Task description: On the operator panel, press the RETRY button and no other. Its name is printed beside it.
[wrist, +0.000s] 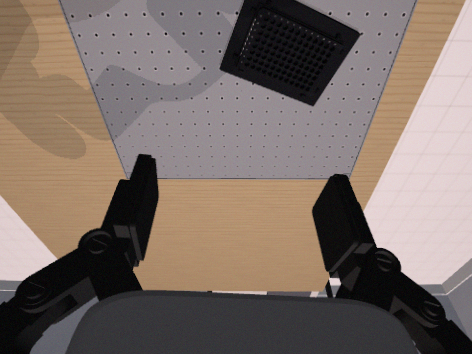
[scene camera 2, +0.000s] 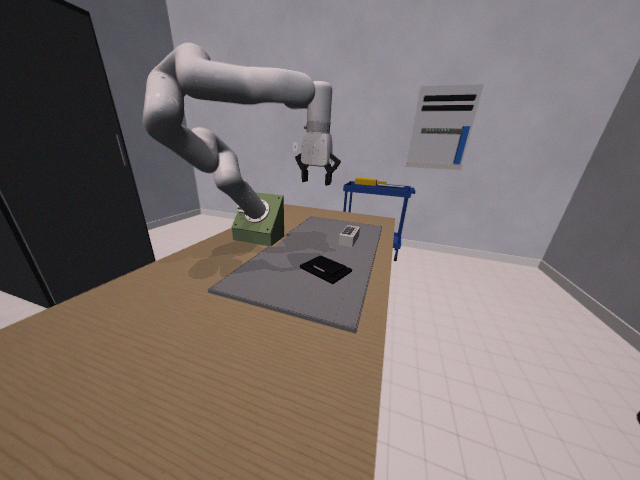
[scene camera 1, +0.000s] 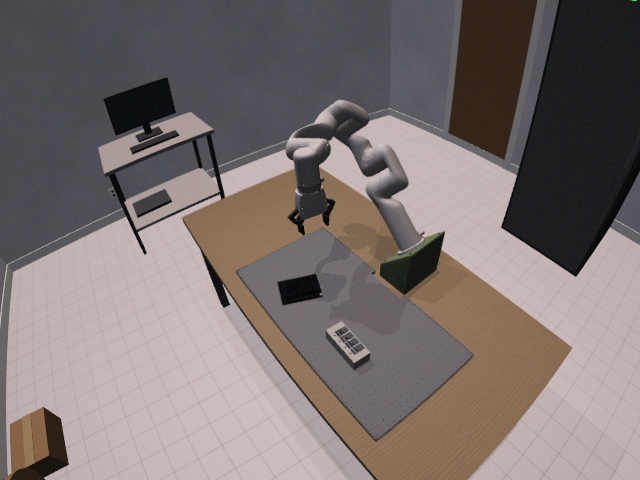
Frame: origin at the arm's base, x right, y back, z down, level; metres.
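Seen in the pictures: gripper, fingertip midpoint: (wrist: pixel 241 183) (scene camera 2: pixel 316 183) (scene camera 1: pixel 314 228); arm's base at its link origin: (scene camera 2: pixel 257 211) (scene camera 1: pixel 411 247).
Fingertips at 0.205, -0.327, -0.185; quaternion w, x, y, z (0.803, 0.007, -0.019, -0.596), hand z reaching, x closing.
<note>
Offsets run from my fingertips to a thing's top centre, as dx, dy, dz. "*": to the spot under its first point. Level surfaces: height alone.
The operator panel @[-0.279, -0.131, +0.258] (scene camera 1: pixel 347 345) (scene camera 2: pixel 349 236) is a small pale box with several dark buttons in a row on its top. It stands on the grey perforated board @[dz +0.314] (scene camera 1: pixel 413 392) (scene camera 2: pixel 289 304) (wrist: pixel 190 155). The printed names are too small to read, so I cannot tell which button is RETRY. The panel does not show in the wrist view. My gripper (scene camera 1: pixel 314 227) (scene camera 2: pixel 316 178) (wrist: pixel 241 183) is open and empty, pointing down. It hangs high above the table, near the far end of the board in scene camera 1, well apart from the panel.
A flat black tray with a grid of holes @[* +0.036, -0.072, +0.289] (scene camera 1: pixel 299 289) (scene camera 2: pixel 325 269) (wrist: pixel 287 52) lies on the board between the gripper's end and the panel. The green arm base (scene camera 1: pixel 413 268) (scene camera 2: pixel 258 235) stands at the board's long side. The wooden table @[dz +0.327] (scene camera 1: pixel 506 356) (scene camera 2: pixel 206 392) (wrist: pixel 235 235) carries them.
</note>
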